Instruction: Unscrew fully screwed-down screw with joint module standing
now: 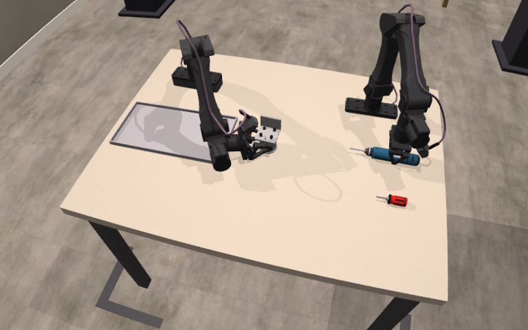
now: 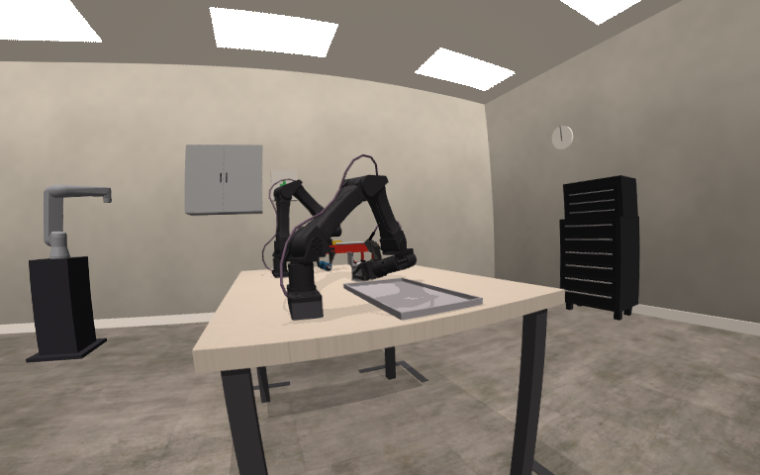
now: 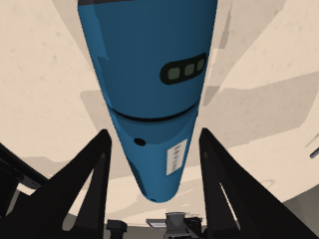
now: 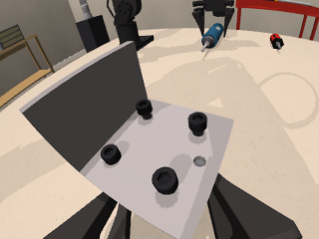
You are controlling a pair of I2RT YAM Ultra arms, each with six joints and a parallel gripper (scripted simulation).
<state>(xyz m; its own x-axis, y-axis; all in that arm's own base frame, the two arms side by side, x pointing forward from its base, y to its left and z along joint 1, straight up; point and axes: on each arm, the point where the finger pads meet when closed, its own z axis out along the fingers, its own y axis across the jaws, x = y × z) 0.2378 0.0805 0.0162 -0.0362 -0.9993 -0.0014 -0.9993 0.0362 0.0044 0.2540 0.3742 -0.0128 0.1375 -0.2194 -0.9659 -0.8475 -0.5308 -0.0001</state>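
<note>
My right hand is 5 cm below the grey L-shaped bracket. Also, from my right hand: shallow grey tray 35 cm to the right, 2 cm below; small red-handled screwdriver 43 cm to the left, 14 cm ahead, 1 cm below.
</note>
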